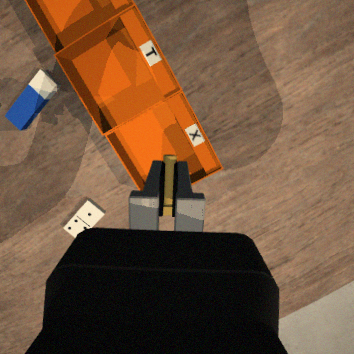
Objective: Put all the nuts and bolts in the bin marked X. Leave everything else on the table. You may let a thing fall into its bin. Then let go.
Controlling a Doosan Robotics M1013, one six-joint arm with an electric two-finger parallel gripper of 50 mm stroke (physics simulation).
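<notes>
White domino (88,214), visible. Orange bin (114,64), same. My gripper (168,177), also visible.
</notes>
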